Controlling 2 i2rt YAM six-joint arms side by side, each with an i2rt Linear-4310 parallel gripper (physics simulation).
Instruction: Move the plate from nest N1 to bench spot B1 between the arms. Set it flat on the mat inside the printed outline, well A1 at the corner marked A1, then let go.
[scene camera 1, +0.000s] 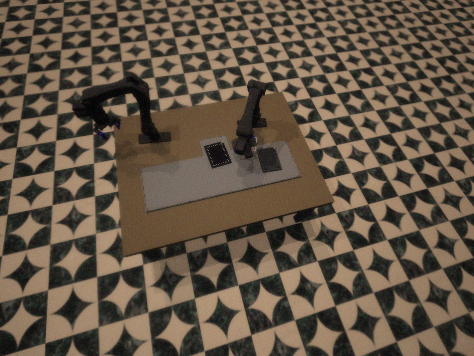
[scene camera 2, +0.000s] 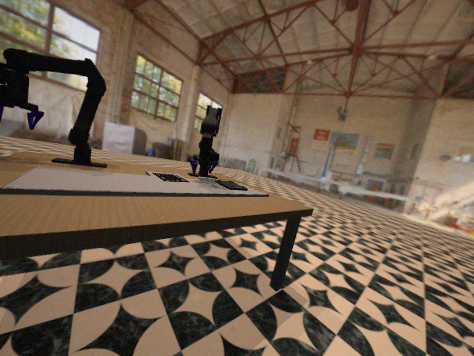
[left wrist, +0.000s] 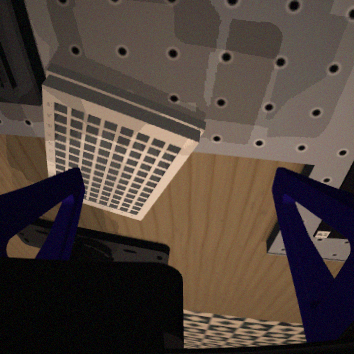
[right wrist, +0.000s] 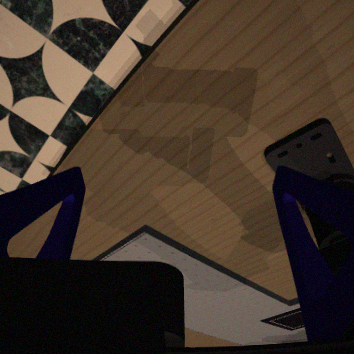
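Seen in the pictures: left gripper, fingertip midpoint: (scene camera 2: 202, 173) (left wrist: 177, 177); right gripper, fingertip midpoint: (scene camera 1: 112, 134) (scene camera 2: 15, 126) (right wrist: 178, 176); left arm's base, origin of the base link: (scene camera 1: 252, 124) (scene camera 2: 202, 176) (left wrist: 89, 241); right arm's base, origin of the base link: (scene camera 1: 155, 138) (scene camera 2: 81, 164).
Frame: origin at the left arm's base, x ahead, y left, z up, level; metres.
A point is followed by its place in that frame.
The plate (left wrist: 115, 155) {x 0.190, y -0.059, z 0.023 m}, pale with a grid of wells and a grey side wall, is near the grey board's edge in the left wrist view, turned askew to the board. Whether it lies fully flat is unclear. My left gripper (scene camera 1: 246, 147) {x 0.213, y -0.101, z 0.052 m} (scene camera 2: 203, 169) {x 0.213, y -0.101, z 0.052 m} (left wrist: 177, 177) {x 0.213, y -0.101, z 0.052 m} is open; its left finger overlaps a lower part of the plate in the wrist picture, and nothing is held. The dark nest (scene camera 1: 270, 159) {x 0.305, y 0.052, z 0.024 m} (scene camera 2: 231, 185) {x 0.314, y 0.041, z 0.020 m} is right of that gripper in scene camera 1. The black bench-spot mat (scene camera 1: 218, 154) {x 0.220, y -0.261, z 0.014 m} (scene camera 2: 171, 177) {x 0.222, y -0.263, z 0.015 m} (right wrist: 292, 319) {x 0.250, y -0.271, z 0.015 m} with its printed outline is left of it. My right gripper (scene camera 1: 110, 130) {x 0.075, y -0.852, z 0.125 m} (scene camera 2: 17, 117) (right wrist: 178, 176) {x 0.075, y -0.852, z 0.125 m} is open and empty, raised at the table's left.
The grey perforated board (scene camera 1: 175, 187) {x 0.407, y -0.536, z 0.013 m} (scene camera 2: 90, 182) {x 0.424, y -0.553, z 0.013 m} runs along the wooden table (scene camera 1: 225, 212) {x 0.594, y -0.275, z 0.000 m} (scene camera 2: 150, 212) {x 0.634, y -0.401, z 0.000 m}. The right arm's base (scene camera 1: 155, 137) {x 0.065, y -0.632, z 0.044 m} (scene camera 2: 77, 163) {x 0.071, y -0.653, z 0.007 m} stands at the back left; the left arm's base (scene camera 1: 260, 122) {x 0.002, y 0.057, z 0.010 m} stands behind the board.
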